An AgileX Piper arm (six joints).
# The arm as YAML. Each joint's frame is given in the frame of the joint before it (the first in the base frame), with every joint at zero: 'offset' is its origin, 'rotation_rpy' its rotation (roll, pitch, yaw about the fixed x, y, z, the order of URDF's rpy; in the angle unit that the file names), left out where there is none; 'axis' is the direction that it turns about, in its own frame. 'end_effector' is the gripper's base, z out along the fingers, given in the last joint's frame.
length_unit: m
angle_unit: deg
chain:
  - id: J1
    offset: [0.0, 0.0, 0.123]
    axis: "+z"
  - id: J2
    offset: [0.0, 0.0, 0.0]
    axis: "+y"
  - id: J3
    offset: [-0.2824, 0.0, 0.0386]
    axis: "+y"
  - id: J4
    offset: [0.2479, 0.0, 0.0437]
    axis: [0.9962, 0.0, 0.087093]
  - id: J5
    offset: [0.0, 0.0, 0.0]
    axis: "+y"
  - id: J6
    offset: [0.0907, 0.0, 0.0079]
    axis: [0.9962, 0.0, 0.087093]
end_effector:
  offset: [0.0, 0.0, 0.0]
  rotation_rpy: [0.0, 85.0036, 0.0]
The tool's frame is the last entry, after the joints.
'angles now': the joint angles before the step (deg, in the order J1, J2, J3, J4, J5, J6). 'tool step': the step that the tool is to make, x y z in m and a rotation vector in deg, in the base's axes. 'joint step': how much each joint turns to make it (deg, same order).
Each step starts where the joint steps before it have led.
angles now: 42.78 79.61 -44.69 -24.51 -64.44 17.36
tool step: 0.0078 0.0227 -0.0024 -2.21 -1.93 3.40
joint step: 1.18 4.74 -4.62 -3.84 -0.21 0.45
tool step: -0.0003 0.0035 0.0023 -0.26 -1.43 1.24
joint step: 0.08 0.54 -1.10 -1.71 -0.46 0.25
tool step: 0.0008 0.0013 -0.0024 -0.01 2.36 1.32
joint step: 0.00 0.37 0.00 -0.33 0.18 2.60
